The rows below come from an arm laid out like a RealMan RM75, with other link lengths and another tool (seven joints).
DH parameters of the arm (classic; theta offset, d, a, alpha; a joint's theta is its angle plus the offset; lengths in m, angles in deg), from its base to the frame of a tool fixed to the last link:
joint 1: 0 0.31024 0 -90
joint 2: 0 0 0 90
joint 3: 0 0.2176 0 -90
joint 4: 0 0 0 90
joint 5: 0 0.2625 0 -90
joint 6: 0 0 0 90
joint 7: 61 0.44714 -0.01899 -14.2
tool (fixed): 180 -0.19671 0 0
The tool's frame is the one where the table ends.
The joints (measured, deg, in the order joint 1, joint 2, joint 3, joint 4, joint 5, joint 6, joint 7), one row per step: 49.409, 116.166, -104.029, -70.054, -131.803, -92.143, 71.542; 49.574, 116.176, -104.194, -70.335, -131.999, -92.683, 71.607; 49.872, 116.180, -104.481, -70.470, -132.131, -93.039, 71.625; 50.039, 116.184, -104.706, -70.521, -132.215, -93.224, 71.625; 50.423, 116.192, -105.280, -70.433, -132.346, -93.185, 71.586; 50.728, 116.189, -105.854, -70.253, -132.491, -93.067, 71.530; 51.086, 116.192, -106.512, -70.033, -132.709, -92.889, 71.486; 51.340, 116.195, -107.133, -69.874, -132.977, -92.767, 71.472; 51.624, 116.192, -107.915, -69.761, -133.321, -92.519, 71.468; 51.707, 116.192, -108.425, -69.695, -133.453, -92.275, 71.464; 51.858, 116.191, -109.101, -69.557, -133.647, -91.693, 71.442; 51.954, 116.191, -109.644, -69.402, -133.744, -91.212, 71.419; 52.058, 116.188, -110.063, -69.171, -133.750, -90.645, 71.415
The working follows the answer.
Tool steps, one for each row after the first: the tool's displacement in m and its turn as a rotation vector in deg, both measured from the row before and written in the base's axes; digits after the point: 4 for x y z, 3 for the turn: -0.0003, -0.0016, 0.0006, -0.299, -0.480, 0.319; -0.0007, -0.0013, -0.0001, -0.311, -0.466, 0.457; -0.0001, -0.0009, -0.0002, -0.203, -0.314, 0.280; -0.0004, -0.0009, -0.0014, -0.262, -0.500, 0.655; 0.0005, -0.0007, -0.0014, -0.206, -0.508, 0.544; 0.0006, -0.0004, -0.0016, -0.170, -0.596, 0.640; 0.0012, -0.0005, -0.0013, -0.133, -0.617, 0.551; 0.0010, -0.0003, -0.0016, -0.087, -0.674, 0.762; 0.0007, -0.0004, -0.0013, -0.064, -0.310, 0.397; 0.0003, 0.0004, -0.0020, 0.070, -0.262, 0.641; 0.0005, 0.0002, -0.0018, 0.024, -0.181, 0.439; 0.0002, 0.0006, -0.0017, 0.103, -0.011, 0.306
Tool pose at each row, in the base's axes (x y z in m, rotation vector in deg; rounded; the steps above come from the unrounded poses): 0.0950, 0.3715, -0.1126, 8.148, 148.184, -24.565; 0.0947, 0.3699, -0.1120, 7.716, 147.627, -24.748; 0.0939, 0.3686, -0.1121, 7.103, 147.075, -24.896; 0.0938, 0.3677, -0.1123, 6.729, 146.704, -24.998; 0.0934, 0.3668, -0.1137, 5.889, 146.117, -25.000; 0.0939, 0.3661, -0.1151, 5.217, 145.538, -24.973; 0.0945, 0.3657, -0.1167, 4.457, 144.873, -24.849; 0.0957, 0.3652, -0.1179, 3.832, 144.199, -24.710; 0.0966, 0.3649, -0.1195, 2.974, 143.463, -24.421; 0.0974, 0.3645, -0.1208, 2.515, 143.114, -24.298; 0.0977, 0.3650, -0.1228, 1.795, 142.821, -23.914; 0.0982, 0.3651, -0.1246, 1.294, 142.611, -23.681; 0.0983, 0.3657, -0.1263, 0.957, 142.595, -23.424

